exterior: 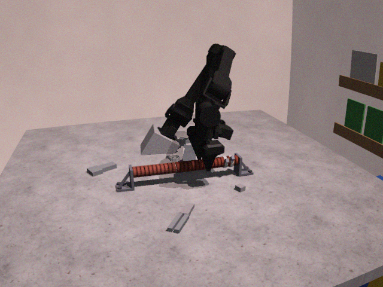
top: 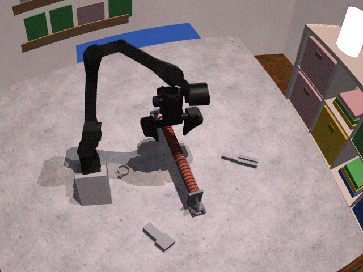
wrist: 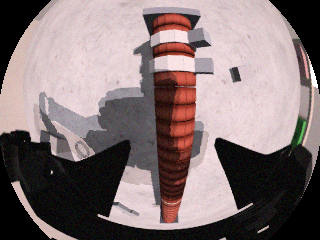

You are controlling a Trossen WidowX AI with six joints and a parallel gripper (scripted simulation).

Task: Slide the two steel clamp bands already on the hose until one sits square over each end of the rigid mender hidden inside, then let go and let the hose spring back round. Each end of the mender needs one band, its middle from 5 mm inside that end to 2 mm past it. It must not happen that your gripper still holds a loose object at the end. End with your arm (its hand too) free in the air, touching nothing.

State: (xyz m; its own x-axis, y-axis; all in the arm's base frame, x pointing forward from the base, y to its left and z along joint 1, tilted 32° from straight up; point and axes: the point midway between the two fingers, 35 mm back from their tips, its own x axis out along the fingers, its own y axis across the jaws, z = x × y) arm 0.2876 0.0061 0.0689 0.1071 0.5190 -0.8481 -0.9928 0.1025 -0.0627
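The small grey block is 11 cm ahead of my hand, 8 cm to the left of it and 7 cm below it.
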